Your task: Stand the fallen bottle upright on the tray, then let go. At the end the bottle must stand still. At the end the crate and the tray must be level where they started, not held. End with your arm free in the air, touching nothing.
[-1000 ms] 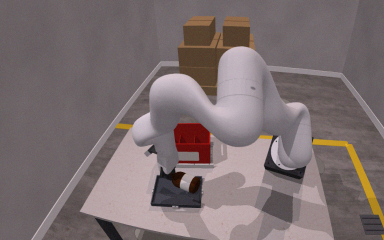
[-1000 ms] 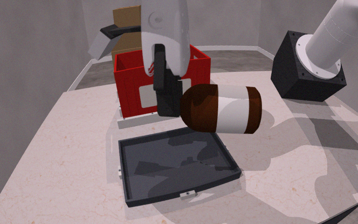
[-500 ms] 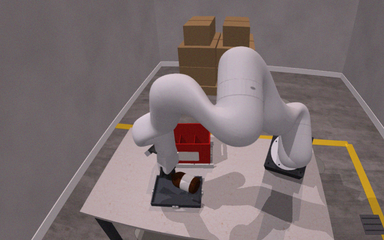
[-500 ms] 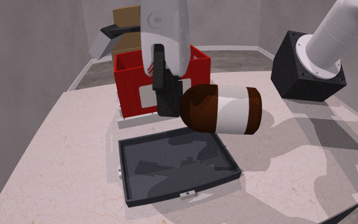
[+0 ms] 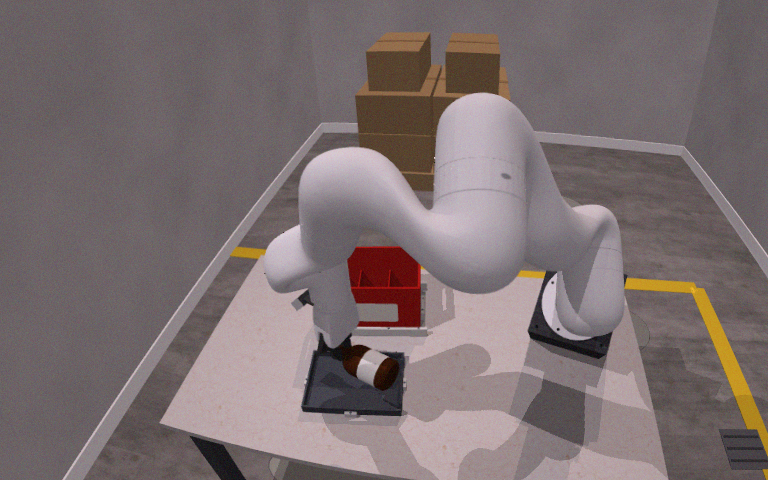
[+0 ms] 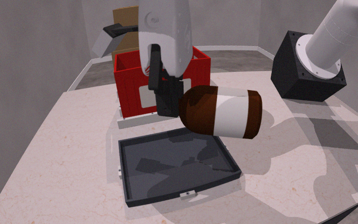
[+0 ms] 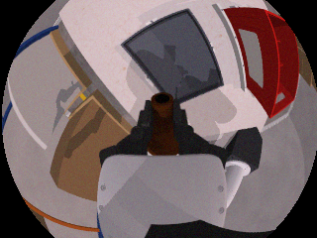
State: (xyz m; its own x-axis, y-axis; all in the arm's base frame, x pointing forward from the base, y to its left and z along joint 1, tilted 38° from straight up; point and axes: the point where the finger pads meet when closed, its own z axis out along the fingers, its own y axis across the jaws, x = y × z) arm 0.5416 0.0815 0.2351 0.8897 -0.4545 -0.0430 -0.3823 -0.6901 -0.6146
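The brown bottle is 5 cm behind my hand, 2 cm to the left of it and 2 cm below it. Also, from my hand: tray: 5 cm to the right, 19 cm below; then red crate: 33 cm to the right, 12 cm below.
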